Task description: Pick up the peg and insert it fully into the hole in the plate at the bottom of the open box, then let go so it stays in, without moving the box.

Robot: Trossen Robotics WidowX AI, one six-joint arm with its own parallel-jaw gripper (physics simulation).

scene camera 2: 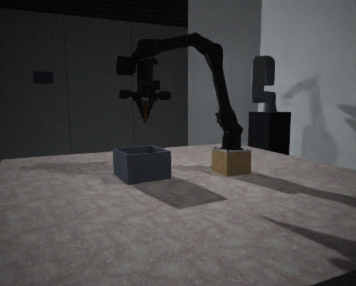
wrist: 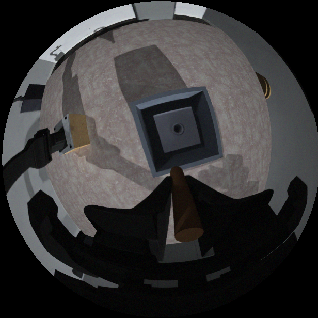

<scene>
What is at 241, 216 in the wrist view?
My gripper.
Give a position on a blue-grey box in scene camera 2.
133, 165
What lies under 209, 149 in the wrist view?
A blue-grey box.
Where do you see a grey plate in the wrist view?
187, 135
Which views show my gripper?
Scene camera 2 and the wrist view: all of them.
</scene>
